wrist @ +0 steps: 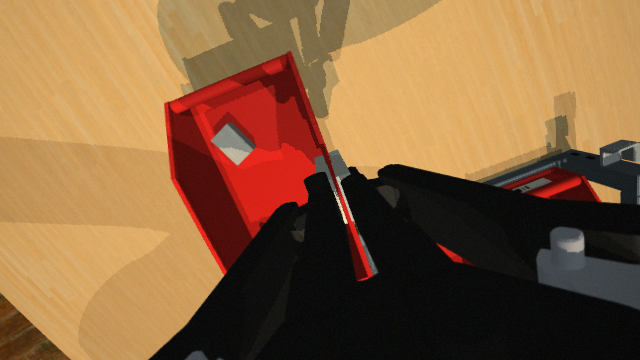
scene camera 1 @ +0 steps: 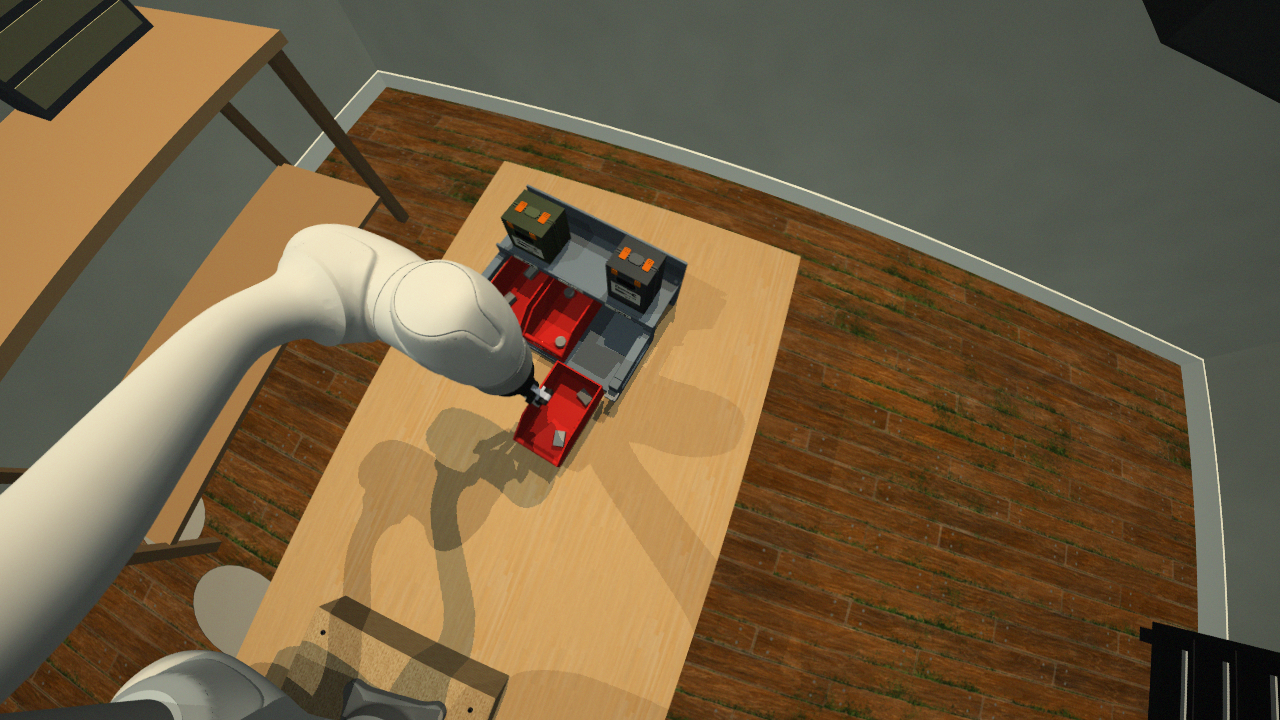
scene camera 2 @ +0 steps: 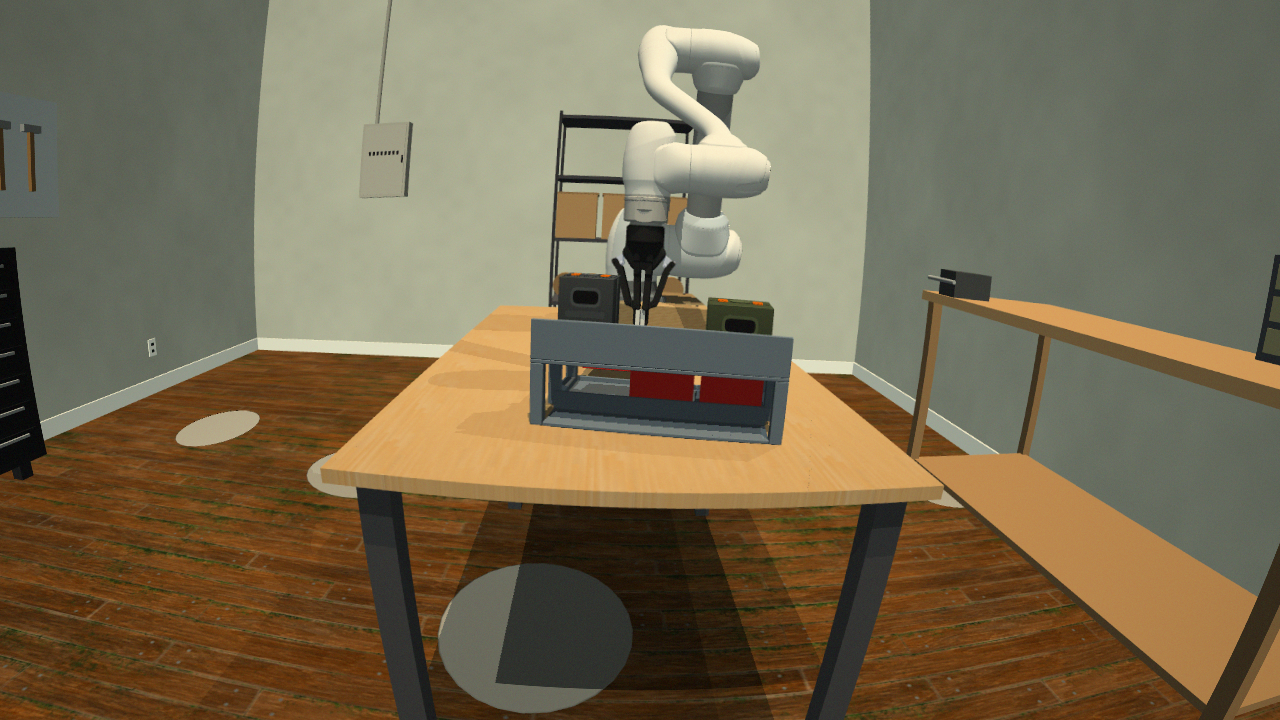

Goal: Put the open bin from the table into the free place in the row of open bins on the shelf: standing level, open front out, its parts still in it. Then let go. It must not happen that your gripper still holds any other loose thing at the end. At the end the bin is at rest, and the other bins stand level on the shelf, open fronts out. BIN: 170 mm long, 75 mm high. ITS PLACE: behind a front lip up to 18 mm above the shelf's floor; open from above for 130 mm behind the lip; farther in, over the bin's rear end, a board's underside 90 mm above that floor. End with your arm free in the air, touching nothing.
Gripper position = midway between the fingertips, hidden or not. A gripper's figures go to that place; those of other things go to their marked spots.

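Labels:
So my gripper (wrist: 331, 169) is sitting 0.21 m from the lens, and there's a front lip (wrist: 537, 167) too, which is 0.36 m from the lens.

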